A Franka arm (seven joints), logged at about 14 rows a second.
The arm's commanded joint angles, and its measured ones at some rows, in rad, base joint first. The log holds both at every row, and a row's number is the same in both.
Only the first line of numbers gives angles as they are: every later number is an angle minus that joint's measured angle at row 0.
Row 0, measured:
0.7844, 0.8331, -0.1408, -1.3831, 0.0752, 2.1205, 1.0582
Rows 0 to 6, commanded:
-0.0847, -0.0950, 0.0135, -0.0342, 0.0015, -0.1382, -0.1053
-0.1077, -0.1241, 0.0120, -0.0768, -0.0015, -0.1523, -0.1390
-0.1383, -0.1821, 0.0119, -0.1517, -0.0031, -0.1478, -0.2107
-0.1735, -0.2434, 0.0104, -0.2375, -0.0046, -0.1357, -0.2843
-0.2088, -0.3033, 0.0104, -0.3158, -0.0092, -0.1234, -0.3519
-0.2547, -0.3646, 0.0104, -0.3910, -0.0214, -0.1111, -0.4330
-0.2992, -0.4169, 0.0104, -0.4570, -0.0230, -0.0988, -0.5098
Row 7, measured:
-0.2196, -0.2484, -0.0112, -0.2453, -0.0054, -0.1445, -0.3863
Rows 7 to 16, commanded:
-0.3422, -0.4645, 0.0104, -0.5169, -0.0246, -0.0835, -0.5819
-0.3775, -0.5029, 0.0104, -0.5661, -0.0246, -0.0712, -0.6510
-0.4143, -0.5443, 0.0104, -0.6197, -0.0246, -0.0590, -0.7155
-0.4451, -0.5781, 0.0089, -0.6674, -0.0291, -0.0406, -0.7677
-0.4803, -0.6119, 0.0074, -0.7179, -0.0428, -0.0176, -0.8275
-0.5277, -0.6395, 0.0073, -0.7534, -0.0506, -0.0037, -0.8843
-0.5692, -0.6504, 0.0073, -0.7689, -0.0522, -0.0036, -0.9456
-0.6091, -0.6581, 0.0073, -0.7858, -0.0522, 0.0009, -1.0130
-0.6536, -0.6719, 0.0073, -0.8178, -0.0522, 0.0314, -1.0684
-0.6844, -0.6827, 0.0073, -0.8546, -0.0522, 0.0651, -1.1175
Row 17, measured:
-0.6120, -0.6266, -0.0145, -0.7638, -0.0411, 0.0071, -1.0300
